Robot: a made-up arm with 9 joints. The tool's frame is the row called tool.
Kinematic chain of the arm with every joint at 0, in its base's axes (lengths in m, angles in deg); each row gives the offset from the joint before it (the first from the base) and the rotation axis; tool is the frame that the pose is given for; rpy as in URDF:
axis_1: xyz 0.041 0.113 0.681 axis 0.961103 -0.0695 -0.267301
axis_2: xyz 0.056 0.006 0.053 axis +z
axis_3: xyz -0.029 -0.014 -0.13 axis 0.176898 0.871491 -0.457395
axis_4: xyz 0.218 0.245 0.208 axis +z
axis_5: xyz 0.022 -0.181 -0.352 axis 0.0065 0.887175 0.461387
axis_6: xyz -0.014 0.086 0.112 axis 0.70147 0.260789 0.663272
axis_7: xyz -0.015 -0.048 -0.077 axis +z
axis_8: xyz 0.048 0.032 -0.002 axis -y
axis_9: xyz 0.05 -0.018 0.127 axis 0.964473 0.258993 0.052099
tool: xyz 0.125 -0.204 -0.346 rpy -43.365 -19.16 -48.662
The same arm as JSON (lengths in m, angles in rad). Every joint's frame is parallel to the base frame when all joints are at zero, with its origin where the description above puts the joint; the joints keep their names.
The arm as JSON. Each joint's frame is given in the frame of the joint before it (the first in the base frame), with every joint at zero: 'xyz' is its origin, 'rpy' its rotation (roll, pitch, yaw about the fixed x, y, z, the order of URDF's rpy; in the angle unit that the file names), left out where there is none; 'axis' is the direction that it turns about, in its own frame. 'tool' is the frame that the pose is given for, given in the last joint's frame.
{"units": {"length": "m", "angle": "rad"}, "joints": [
  {"name": "axis_1", "type": "revolute", "origin": {"xyz": [0.041, 0.113, 0.681]}, "axis": [0.961103, -0.0695, -0.267301]},
  {"name": "axis_2", "type": "revolute", "origin": {"xyz": [0.056, 0.006, 0.053]}, "axis": [0.0, 0.0, 1.0]},
  {"name": "axis_3", "type": "revolute", "origin": {"xyz": [-0.029, -0.014, -0.13]}, "axis": [0.176898, 0.871491, -0.457395]},
  {"name": "axis_4", "type": "revolute", "origin": {"xyz": [0.218, 0.245, 0.208]}, "axis": [0.0, 0.0, 1.0]},
  {"name": "axis_5", "type": "revolute", "origin": {"xyz": [0.022, -0.181, -0.352]}, "axis": [0.0065, 0.887175, 0.461387]},
  {"name": "axis_6", "type": "revolute", "origin": {"xyz": [-0.014, 0.086, 0.112]}, "axis": [0.70147, 0.260789, 0.663272]},
  {"name": "axis_7", "type": "revolute", "origin": {"xyz": [-0.015, -0.048, -0.077]}, "axis": [0.0, 0.0, 1.0]},
  {"name": "axis_8", "type": "revolute", "origin": {"xyz": [0.048, 0.032, -0.002]}, "axis": [0.0, -1.0, 0.0]},
  {"name": "axis_9", "type": "revolute", "origin": {"xyz": [0.05, -0.018, 0.127]}, "axis": [0.964473, 0.258993, 0.052099]}
], "tool": {"origin": {"xyz": [0.125, -0.204, -0.346], "rpy": [-0.7569, -0.3344, -0.8493]}}}

